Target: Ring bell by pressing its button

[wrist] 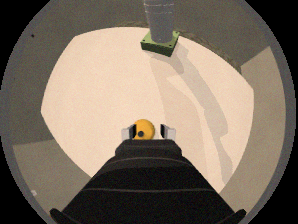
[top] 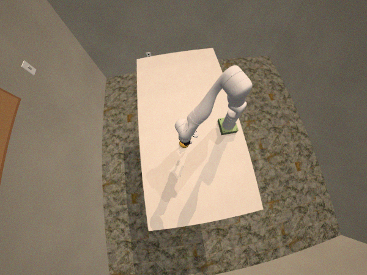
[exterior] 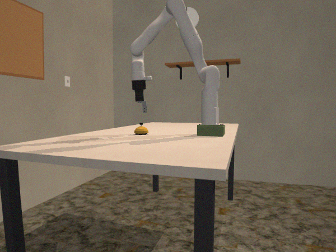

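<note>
The dark bell button lies 3 cm ahead of my hand, 1 cm to the right of it and 9 cm below it. The rest, counted from my hand: bell 3 cm ahead, 1 cm to the right, 11 cm below.
</note>
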